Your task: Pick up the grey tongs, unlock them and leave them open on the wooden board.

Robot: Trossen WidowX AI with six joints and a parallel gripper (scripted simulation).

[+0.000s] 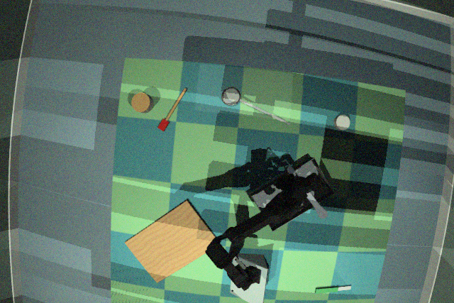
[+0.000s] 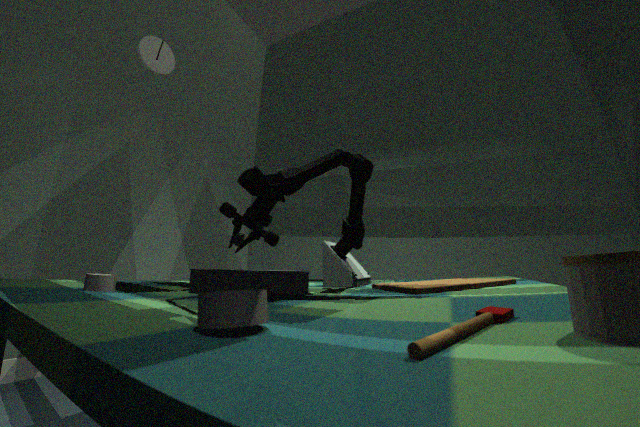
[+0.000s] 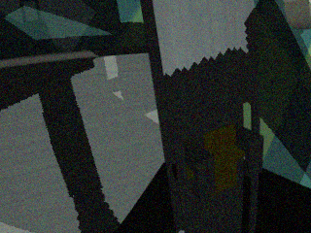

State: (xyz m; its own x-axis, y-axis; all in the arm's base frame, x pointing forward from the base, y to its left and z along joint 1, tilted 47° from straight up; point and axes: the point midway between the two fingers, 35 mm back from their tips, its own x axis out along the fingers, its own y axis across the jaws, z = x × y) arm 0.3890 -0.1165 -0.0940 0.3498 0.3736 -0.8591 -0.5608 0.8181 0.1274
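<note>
Right now the roasting tin is 70 mm behind my gripper tip, 20 mm to the left of it and 80 mm below it. From my gripper tip the other things lie so: red-headed spatula (230 mm ahead, 560 mm to the left, 110 mm below); then wooden board (330 mm behind, 520 mm to the left, 100 mm below); then yellow lock piece (10 mm ahead, 30 mm to the left, 30 mm above).
</note>
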